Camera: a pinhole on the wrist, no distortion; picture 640 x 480 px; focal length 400.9 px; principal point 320.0 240.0 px. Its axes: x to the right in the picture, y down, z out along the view. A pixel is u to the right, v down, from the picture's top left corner.
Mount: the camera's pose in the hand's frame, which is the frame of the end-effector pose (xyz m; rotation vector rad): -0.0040 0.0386 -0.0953 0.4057 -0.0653 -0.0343
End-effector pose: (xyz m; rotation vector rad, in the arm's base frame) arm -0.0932 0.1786 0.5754 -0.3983 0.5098 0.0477
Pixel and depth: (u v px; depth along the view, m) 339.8 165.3 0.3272
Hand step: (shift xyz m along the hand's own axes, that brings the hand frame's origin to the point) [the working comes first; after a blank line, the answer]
In the camera's frame: 0.0162 -0.0610 0.3272

-0.0121 -0.1468 0.1815
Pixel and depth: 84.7 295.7 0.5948
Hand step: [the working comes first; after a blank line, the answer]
In the camera's frame: -0.3491 0.0826 0.5948

-0.3923 -0.1032 0.4629
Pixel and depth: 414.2 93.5 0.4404
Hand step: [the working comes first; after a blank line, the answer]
In the camera's frame: 0.1035 -0.1609 0.4404

0.0650 -0.2871 0.2507
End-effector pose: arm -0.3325 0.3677 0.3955 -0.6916 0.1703 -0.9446
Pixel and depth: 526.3 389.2 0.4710
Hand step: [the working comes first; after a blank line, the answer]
In the camera's frame: 0.2424 0.1753 0.4710

0.2082 0.0031 0.4195
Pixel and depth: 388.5 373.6 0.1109
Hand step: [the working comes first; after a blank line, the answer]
In the camera's frame: 0.0189 0.0370 0.1109

0.0078 0.0281 0.0221
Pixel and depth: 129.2 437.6 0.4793
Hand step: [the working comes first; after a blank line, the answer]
In the camera's frame: -0.2281 0.2362 0.4793

-0.2604 0.0777 0.4246
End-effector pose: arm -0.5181 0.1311 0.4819 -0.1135 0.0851 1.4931
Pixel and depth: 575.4 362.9 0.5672
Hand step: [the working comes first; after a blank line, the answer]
In the camera's frame: 0.3613 0.1739 0.5672

0.3200 -0.0415 0.5139
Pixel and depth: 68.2 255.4 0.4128
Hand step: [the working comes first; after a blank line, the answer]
In the camera's frame: -0.2593 0.0159 0.4128

-0.2913 -0.0971 0.2747
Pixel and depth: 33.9 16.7 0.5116
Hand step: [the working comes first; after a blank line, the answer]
In the camera's frame: -0.3651 -0.2850 0.5116

-0.4099 -0.4073 0.2404
